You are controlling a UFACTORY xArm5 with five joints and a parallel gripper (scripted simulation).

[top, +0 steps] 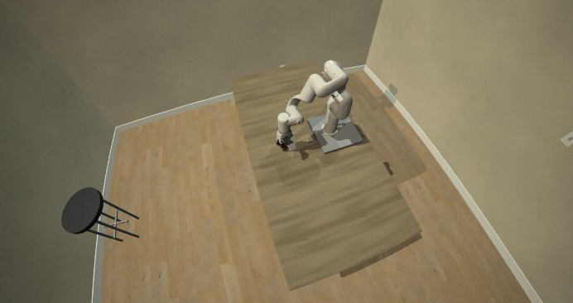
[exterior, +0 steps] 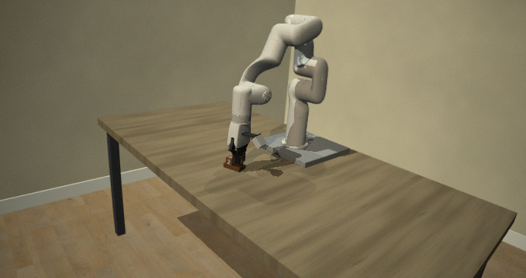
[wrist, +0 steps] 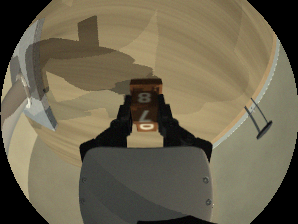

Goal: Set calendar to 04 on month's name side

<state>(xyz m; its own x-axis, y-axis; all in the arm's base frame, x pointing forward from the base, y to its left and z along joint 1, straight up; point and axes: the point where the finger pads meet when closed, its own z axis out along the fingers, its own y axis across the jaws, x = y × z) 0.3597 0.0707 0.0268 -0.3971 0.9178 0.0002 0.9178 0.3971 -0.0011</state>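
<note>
The brown tray lies 40 mm below my hand, 20 mm to the right of it and 10 mm ahead of it.
</note>
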